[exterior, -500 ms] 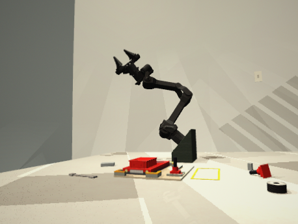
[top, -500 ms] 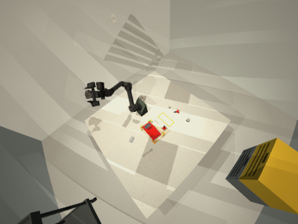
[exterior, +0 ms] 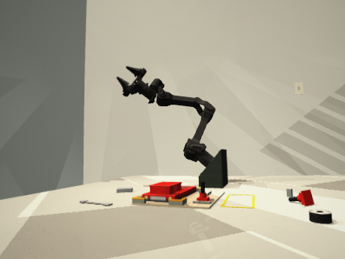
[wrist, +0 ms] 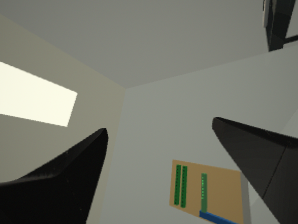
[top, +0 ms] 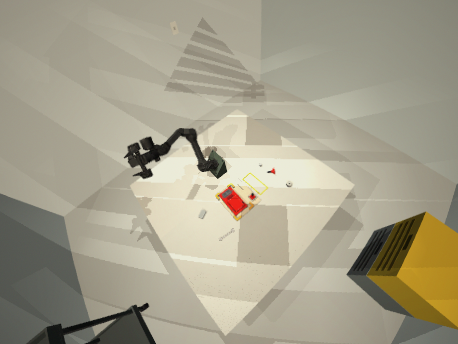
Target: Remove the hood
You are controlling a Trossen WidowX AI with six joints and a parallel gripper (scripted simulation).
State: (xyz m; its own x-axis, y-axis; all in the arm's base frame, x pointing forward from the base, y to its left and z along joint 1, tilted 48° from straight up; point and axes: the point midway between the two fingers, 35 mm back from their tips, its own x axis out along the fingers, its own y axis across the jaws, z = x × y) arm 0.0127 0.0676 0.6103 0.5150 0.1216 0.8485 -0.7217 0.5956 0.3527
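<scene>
Now: the red hood 24 cm ahead of my gripper tip, 39 cm to the left of it and 53 cm below it. From my gripper tip the other things lie so: black wheel (34 cm ahead, 80 cm to the left, 56 cm below); then black post (26 cm ahead, 52 cm to the left, 54 cm below); then grey bar (38 cm ahead, 22 cm to the left, 57 cm below).
</scene>
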